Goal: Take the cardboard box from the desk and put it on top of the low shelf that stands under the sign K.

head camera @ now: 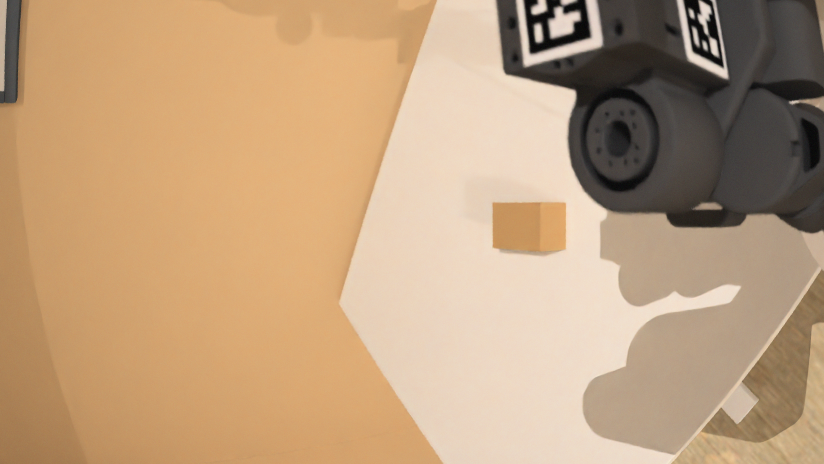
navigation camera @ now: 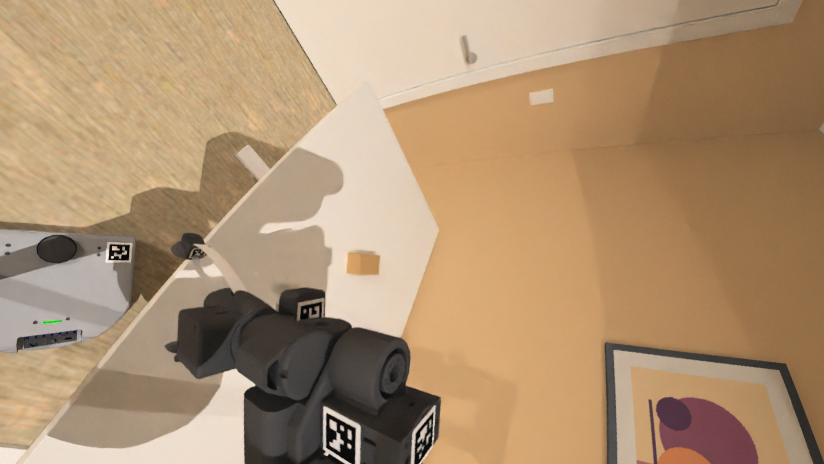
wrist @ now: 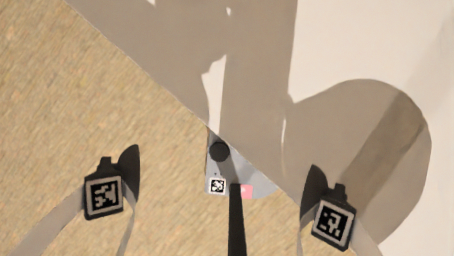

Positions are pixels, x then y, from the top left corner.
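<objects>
A white door (navigation camera: 405, 57) is 153 cm from the lens. The marked spots on a white desk (navigation camera: 345, 187) and a framed picture (navigation camera: 656, 399) are 105 cm apart. The framed picture is 100 cm from the lens, and the white desk is 75 cm from the lens. My gripper (navigation camera: 181, 294) is 45 cm from the lens, and of the things named here, it is the nearest to the lens.
</objects>
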